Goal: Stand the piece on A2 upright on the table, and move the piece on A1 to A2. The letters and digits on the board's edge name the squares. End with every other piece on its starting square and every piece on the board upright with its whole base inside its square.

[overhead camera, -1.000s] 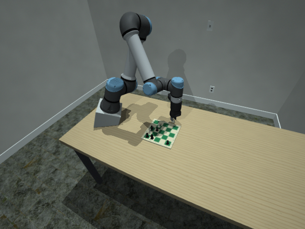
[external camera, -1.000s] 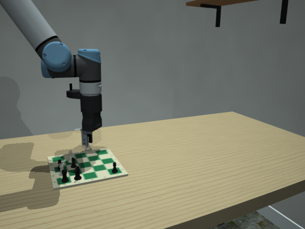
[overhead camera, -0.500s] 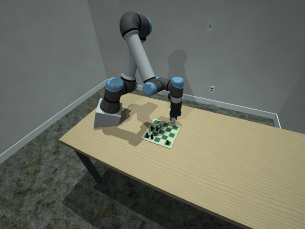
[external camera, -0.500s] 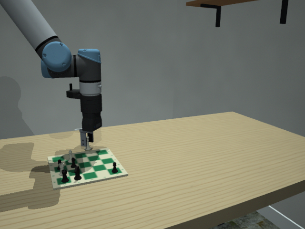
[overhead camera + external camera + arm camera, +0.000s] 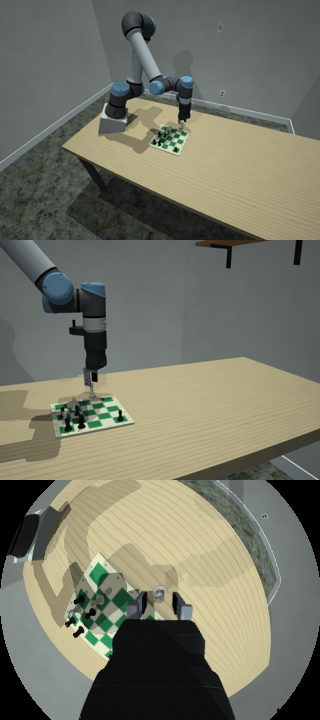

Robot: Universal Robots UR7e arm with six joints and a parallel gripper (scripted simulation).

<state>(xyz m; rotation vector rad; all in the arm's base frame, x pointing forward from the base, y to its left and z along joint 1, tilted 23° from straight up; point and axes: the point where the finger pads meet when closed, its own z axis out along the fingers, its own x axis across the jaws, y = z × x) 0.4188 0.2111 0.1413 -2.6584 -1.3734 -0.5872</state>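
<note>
Right now my hand is 40 mm above the white chess piece. From my hand the other things lie so: chessboard 140 mm to the right, 60 mm below, 10 mm behind.
</note>
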